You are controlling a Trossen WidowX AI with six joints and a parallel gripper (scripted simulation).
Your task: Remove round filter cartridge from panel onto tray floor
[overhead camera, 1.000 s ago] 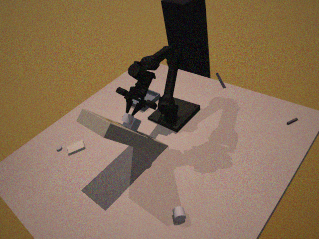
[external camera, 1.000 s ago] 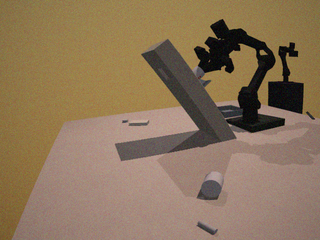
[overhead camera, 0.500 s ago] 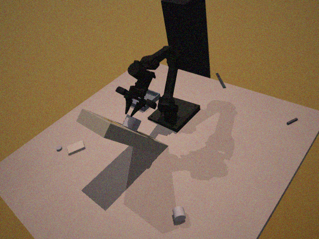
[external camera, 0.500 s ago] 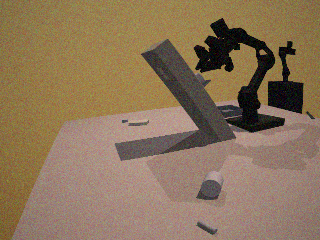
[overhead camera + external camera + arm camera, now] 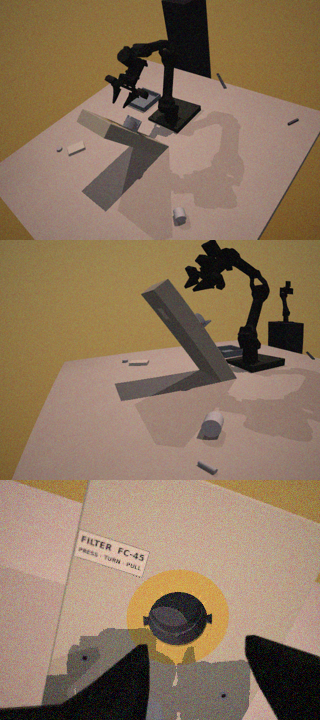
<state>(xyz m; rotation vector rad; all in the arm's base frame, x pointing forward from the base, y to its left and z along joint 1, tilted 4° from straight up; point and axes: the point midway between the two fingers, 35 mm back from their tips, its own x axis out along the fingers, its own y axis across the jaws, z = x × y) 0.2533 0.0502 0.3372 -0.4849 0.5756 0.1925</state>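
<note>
My gripper tip is now 12 cm above the white round filter cartridge and 3 cm past it. The rest, counted from my gripper tip: pale block: 33 cm below, 32 cm to the right, 17 cm ahead; small blue-grey plate: 15 cm below, 4 cm behind, 1 cm to the right; blue-grey square tray: 33 cm below, 33 cm behind, 32 cm to the right.
</note>
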